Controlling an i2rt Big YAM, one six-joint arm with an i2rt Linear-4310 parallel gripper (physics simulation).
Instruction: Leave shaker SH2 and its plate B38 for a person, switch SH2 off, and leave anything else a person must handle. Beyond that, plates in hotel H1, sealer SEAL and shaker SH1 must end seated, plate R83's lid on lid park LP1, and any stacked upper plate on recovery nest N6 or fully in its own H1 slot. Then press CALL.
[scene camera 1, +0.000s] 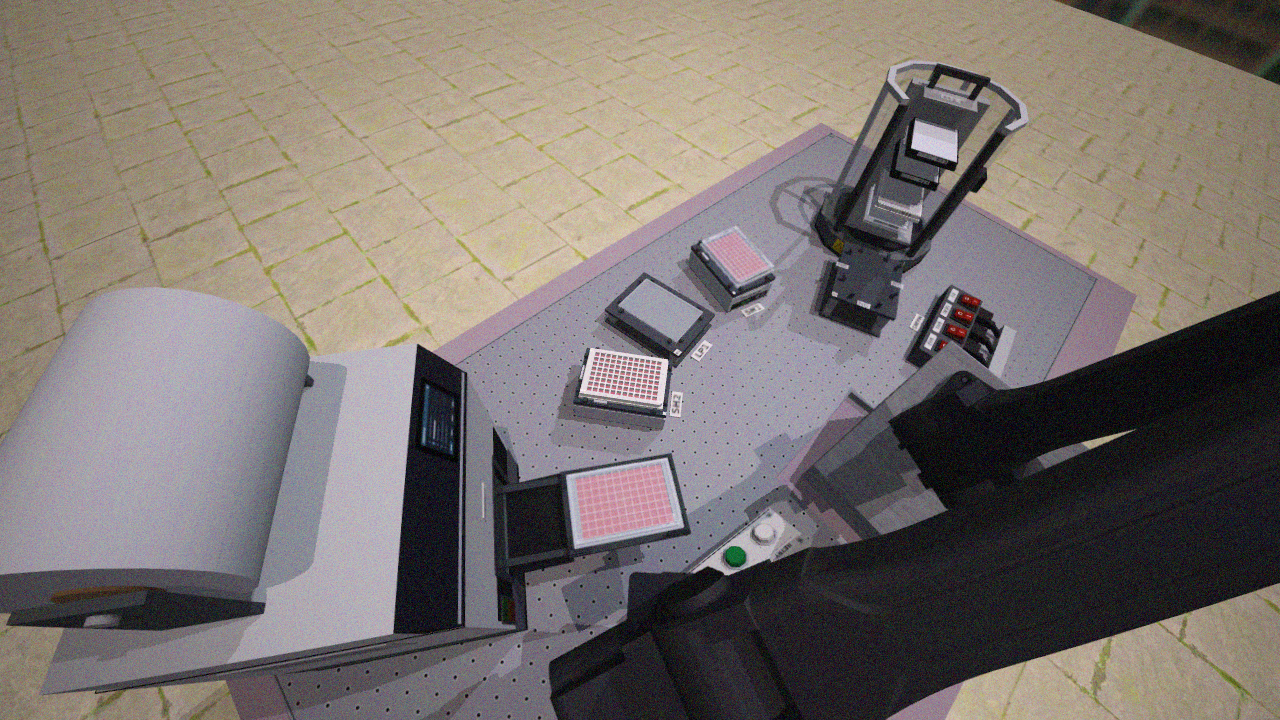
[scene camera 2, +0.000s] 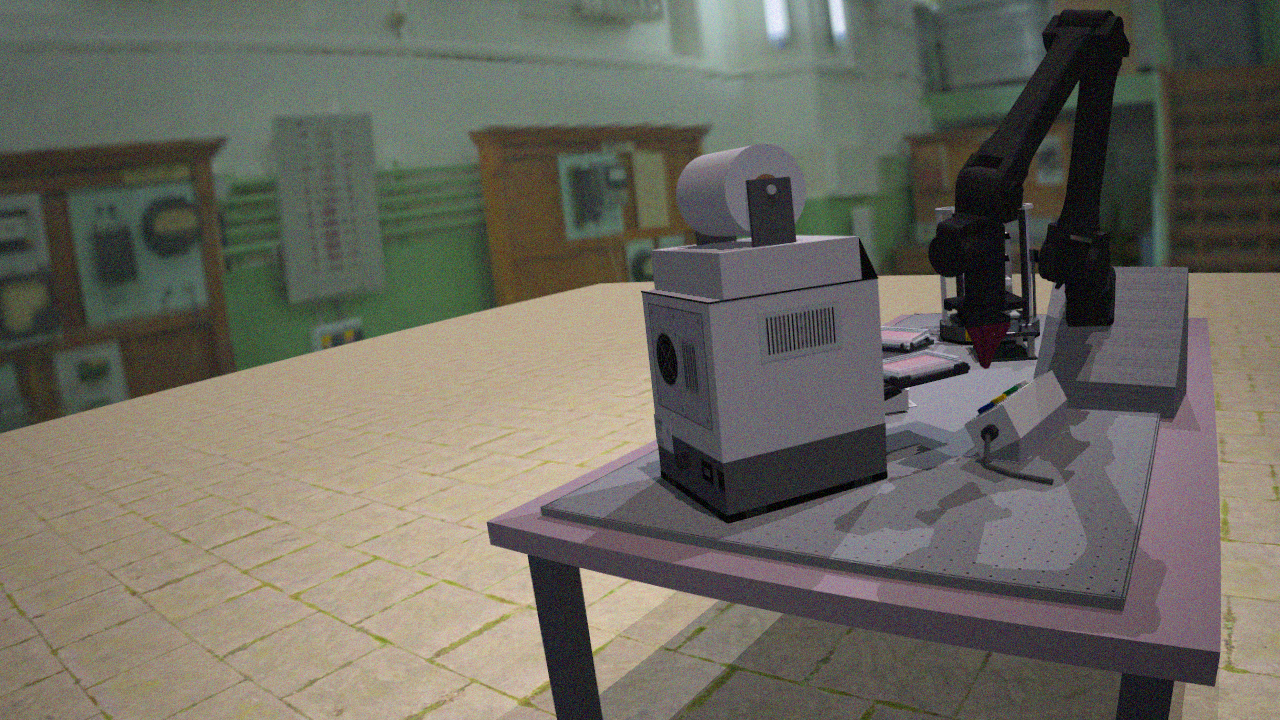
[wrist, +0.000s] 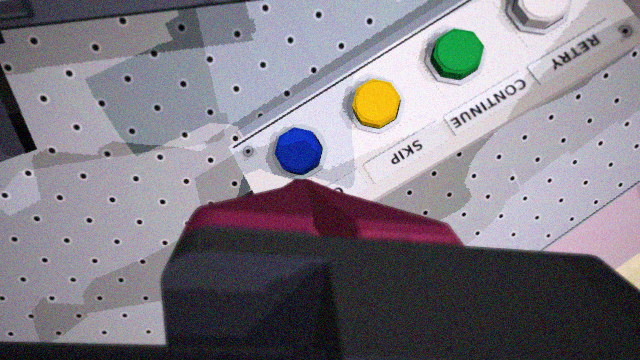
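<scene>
On scene camera 1 you'd see my gripper, and also a lidded plate, which shows in scene camera 1 (665, 313). Scene camera 2 shows my gripper as well, and it's the same spot on my gripper at (scene camera 1: 644, 604) and at (scene camera 2: 959, 301). My gripper is there in the wrist view (300, 194) too, but the lidded plate is out of frame in the wrist view.
</scene>
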